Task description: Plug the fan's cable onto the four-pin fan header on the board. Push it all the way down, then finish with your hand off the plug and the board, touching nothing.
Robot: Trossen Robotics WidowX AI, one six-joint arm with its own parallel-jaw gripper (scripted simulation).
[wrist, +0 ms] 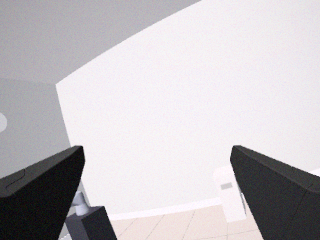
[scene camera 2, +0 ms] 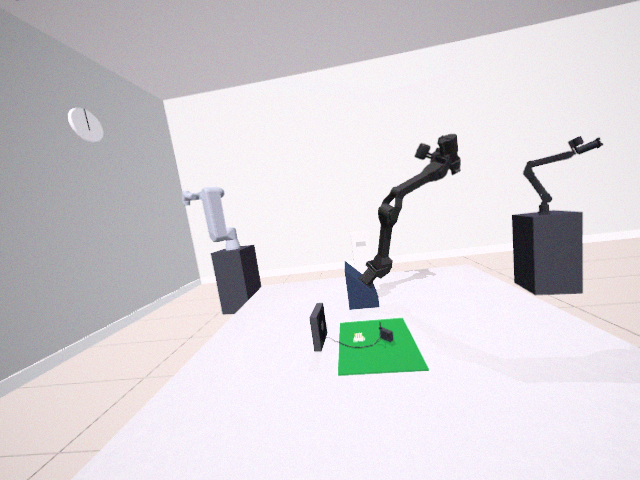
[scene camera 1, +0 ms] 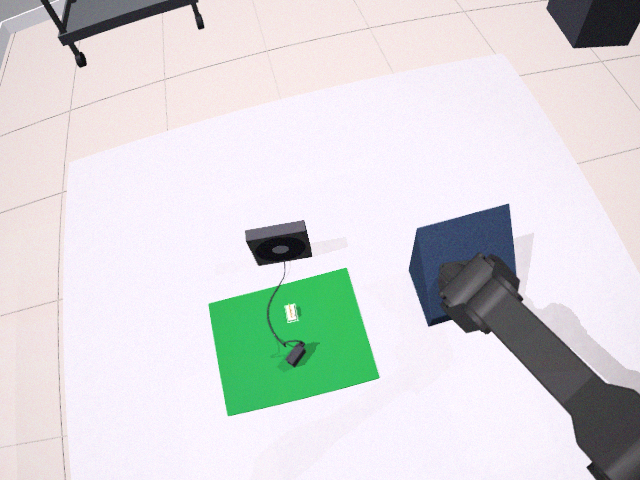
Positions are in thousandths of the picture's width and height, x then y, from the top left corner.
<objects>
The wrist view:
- my gripper: 498, 644
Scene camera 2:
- green board: 627, 739
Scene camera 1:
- black fan: 426, 509
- green board: 398, 778
</objects>
